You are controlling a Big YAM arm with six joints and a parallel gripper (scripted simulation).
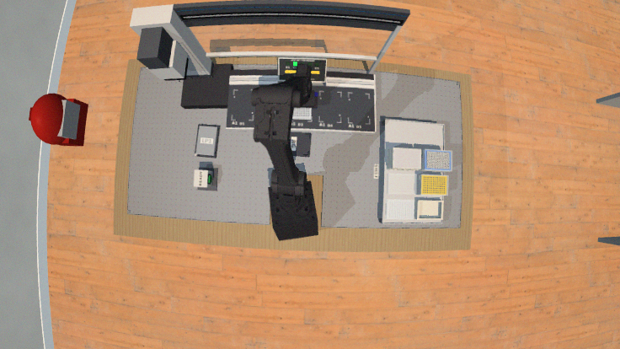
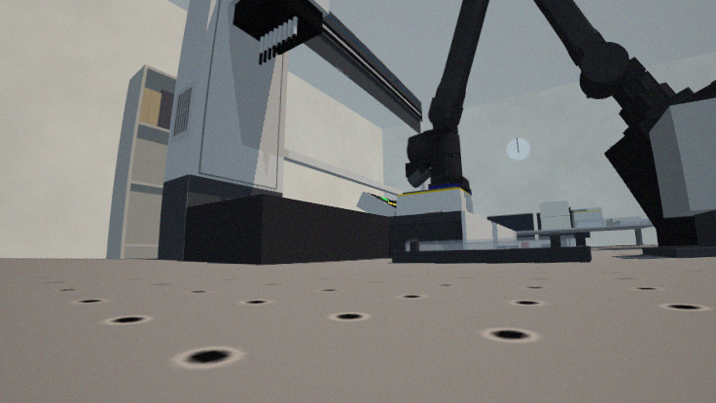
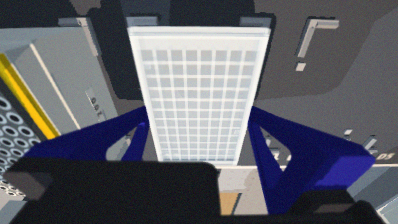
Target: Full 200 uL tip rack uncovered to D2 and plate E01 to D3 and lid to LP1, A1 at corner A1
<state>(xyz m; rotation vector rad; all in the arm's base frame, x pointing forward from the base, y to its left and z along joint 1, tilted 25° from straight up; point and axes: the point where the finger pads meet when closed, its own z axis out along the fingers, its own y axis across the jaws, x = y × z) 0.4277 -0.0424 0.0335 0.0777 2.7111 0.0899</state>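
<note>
Right now my hand is 1 cm above the sample plate. Also, from my hand: regrip nest RG: 16 cm behind, 3 cm to the left, 8 cm below; then shelf label: 28 cm behind, 33 cm to the right, 8 cm below; then yellow tip rack: 12 cm to the left, 2 cm above.
</note>
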